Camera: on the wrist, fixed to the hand. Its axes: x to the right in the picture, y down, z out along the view.
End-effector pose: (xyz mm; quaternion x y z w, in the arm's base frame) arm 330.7 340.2 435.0 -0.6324 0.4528 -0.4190 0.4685
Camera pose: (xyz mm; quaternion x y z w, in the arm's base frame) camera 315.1 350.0 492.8 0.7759 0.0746 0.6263 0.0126
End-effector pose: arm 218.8 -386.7 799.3 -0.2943 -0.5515 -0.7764 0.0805
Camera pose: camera 190.7 -389.8 745.6 -0.2024 0.5512 0.6535 0.4776
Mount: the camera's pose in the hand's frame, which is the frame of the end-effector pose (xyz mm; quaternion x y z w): -7.1 -54.9 -24.9 -0.0567 0.0417 -0.6972 0.7134
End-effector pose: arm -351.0 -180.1 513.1 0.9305 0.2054 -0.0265 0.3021
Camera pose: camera -381.2 -128.2 504.4 0.5046 0.8094 -0.1791 0.2412
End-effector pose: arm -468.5 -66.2 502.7 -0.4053 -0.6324 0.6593 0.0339
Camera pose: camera -475.1 -39.2 556.7 0.1224 -0.7697 0.3940 0.4872
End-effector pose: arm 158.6 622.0 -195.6 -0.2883 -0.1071 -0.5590 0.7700
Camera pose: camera 101.5 602.2 -201.4 -0.1514 -0.2136 -0.9538 0.1477
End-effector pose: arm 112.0 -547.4 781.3 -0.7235 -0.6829 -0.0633 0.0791
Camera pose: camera 57.2 -556.3 805.8 0.0419 0.9847 0.1692 0.0002
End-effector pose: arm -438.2 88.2 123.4 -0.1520 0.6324 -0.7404 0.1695
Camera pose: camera -446.0 121.2 173.7 0.5281 -0.3942 0.6169 0.4303
